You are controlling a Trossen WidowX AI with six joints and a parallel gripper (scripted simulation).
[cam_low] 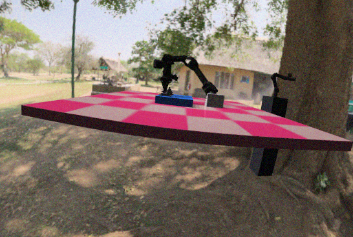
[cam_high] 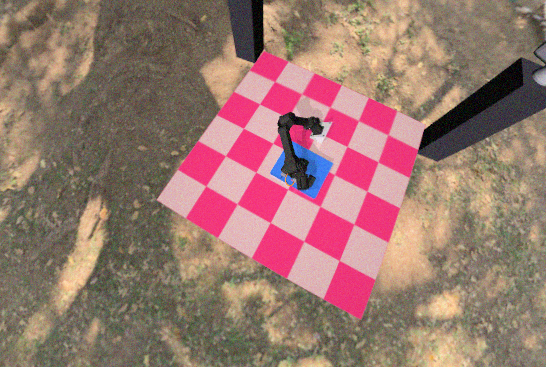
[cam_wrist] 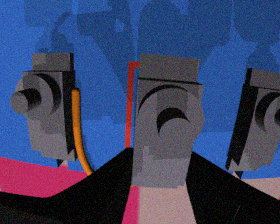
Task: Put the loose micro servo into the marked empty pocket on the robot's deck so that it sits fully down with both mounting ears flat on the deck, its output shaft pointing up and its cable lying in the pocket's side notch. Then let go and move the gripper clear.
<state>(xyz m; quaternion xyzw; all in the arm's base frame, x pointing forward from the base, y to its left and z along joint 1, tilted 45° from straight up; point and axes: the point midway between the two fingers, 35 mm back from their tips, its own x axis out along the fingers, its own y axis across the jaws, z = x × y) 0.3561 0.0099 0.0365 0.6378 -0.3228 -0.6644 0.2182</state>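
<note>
The blue robot deck is 120 mm behind my gripper tip, 10 mm to the left of it and 50 mm below it.
</note>
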